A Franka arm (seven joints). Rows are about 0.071 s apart.
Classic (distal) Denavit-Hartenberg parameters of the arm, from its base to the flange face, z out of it. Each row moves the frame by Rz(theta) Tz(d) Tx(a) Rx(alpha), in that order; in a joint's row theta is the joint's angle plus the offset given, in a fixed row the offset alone. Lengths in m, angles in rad.
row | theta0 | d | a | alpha
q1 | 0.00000 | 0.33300 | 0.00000 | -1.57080
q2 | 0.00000 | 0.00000 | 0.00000 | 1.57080
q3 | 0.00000 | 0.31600 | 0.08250 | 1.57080
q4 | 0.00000 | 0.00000 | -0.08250 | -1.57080
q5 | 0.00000 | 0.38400 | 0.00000 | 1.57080
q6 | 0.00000 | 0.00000 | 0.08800 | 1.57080
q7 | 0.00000 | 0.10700 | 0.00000 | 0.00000
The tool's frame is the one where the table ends.
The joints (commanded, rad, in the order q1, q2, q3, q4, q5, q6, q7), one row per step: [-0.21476 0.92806 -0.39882 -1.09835 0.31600 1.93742 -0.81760]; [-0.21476 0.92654 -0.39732 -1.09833 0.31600 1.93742 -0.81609]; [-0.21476 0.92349 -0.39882 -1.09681 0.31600 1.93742 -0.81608]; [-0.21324 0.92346 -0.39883 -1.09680 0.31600 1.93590 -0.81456]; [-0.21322 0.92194 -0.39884 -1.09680 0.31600 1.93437 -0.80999]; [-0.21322 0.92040 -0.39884 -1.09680 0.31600 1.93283 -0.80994]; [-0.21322 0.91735 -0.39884 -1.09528 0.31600 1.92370 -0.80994]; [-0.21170 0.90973 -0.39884 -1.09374 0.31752 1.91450 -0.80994]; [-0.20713 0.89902 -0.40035 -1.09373 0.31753 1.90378 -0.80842]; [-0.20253 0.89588 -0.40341 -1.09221 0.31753 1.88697 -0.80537]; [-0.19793 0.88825 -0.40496 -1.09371 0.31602 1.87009 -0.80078]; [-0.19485 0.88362 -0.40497 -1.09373 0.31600 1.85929 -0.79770]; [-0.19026 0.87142 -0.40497 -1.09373 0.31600 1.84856 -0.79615]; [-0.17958 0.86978 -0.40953 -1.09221 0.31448 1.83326 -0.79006]
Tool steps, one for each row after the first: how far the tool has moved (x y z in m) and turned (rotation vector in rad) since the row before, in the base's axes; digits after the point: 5 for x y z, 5 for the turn. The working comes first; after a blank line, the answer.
Tool pose at each row, in the base's axes (x y z in m, rotation vector in rad; the steps are taken from these numbers as rounded here): [0.68721 -0.33804 0.27643 3.11910 0.35890 -0.05884]; [0.68761 -0.33737 0.27735 3.11984 0.35805 -0.05596]; [0.68781 -0.33802 0.28052 3.11715 0.35696 -0.05008]; [0.68818 -0.33689 0.28041 3.11803 0.35702 -0.05186]; [0.68812 -0.33681 0.28142 3.11925 0.34992 -0.05144]; [0.68806 -0.33673 0.28243 3.11977 0.34986 -0.05101]; [0.68771 -0.33616 0.28460 -3.11924 -0.35034 0.05554]; [0.68812 -0.33448 0.29017 -3.11536 -0.35200 0.05185]; [0.68875 -0.33147 0.29743 -3.11279 -0.35486 0.04938]; [0.68850 -0.32864 0.29947 -3.10599 -0.35398 0.06415]; [0.68795 -0.32540 0.30326 -3.09919 -0.35153 0.07698]; [0.68805 -0.32267 0.30578 -3.09381 -0.35082 0.08316]; [0.68878 -0.31893 0.31390 -3.09048 -0.35522 0.07807]; [0.69004 -0.31277 0.31519 -3.08613 -0.35844 0.09554]

[0.00040 0.00067 0.00092 0.00078 -0.00176 -0.00060]; [0.00020 -0.00065 0.00317 -0.00246 -0.00402 -0.00044]; [0.00037 0.00113 -0.00011 0.00078 0.00122 -0.00004]; [-0.00006 0.00008 0.00101 0.00036 -0.00024 -0.00459]; [-0.00006 0.00008 0.00101 0.00053 -0.00022 -0.00008]; [-0.00035 0.00057 0.00217 0.00376 0.00333 0.00027]; [0.00041 0.00168 0.00557 0.00399 -0.00188 0.00126]; [0.00063 0.00301 0.00726 0.00246 -0.00129 0.00196]; [-0.00025 0.00283 0.00204 0.00547 0.01020 -0.00013]; [-0.00055 0.00324 0.00379 0.00573 0.00903 -0.00114]; [0.00010 0.00273 0.00252 0.00477 0.00462 -0.00015]; [0.00073 0.00374 0.00812 0.00337 -0.00290 0.00293]; [0.00126 0.00616 0.00129 0.00222 0.01159 0.00246]
